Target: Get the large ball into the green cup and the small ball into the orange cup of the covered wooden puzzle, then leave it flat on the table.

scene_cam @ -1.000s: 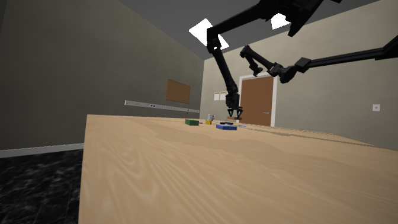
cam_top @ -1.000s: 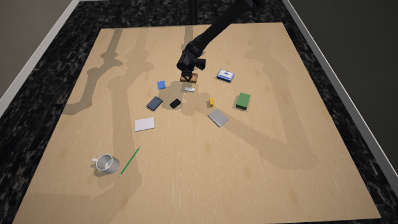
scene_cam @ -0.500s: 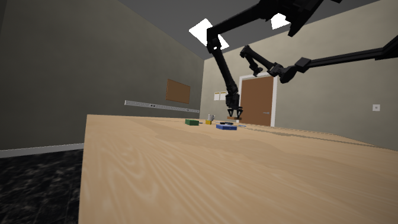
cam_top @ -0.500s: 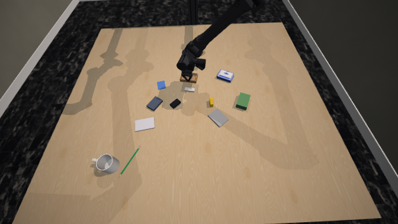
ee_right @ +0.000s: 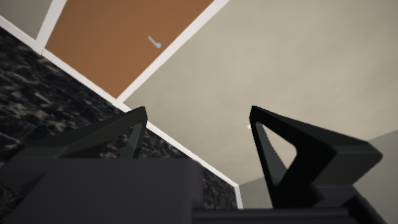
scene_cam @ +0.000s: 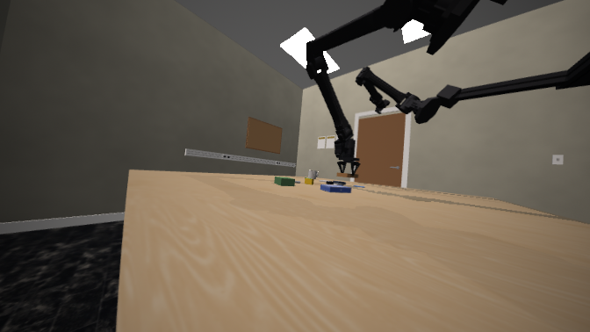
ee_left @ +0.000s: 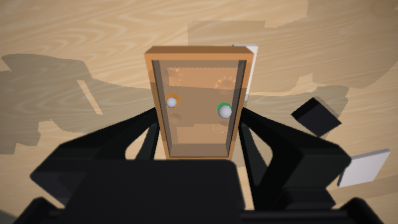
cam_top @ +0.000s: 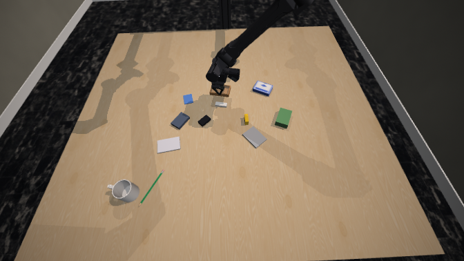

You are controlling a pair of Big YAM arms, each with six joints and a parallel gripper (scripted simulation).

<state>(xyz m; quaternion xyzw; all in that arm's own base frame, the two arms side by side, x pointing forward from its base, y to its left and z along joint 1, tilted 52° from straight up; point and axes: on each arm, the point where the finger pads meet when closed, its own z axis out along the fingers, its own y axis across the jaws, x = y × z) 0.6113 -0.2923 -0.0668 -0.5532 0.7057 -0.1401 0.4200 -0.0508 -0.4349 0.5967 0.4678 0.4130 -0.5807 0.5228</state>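
My left gripper is now 2 cm above the covered wooden puzzle. The rest, counted from my left hand: black block: 15 cm ahead, 11 cm to the right, 7 cm below; white block: 7 cm below, 5 cm ahead, 1 cm to the right; yellow block: 18 cm ahead, 12 cm to the left, 7 cm below.
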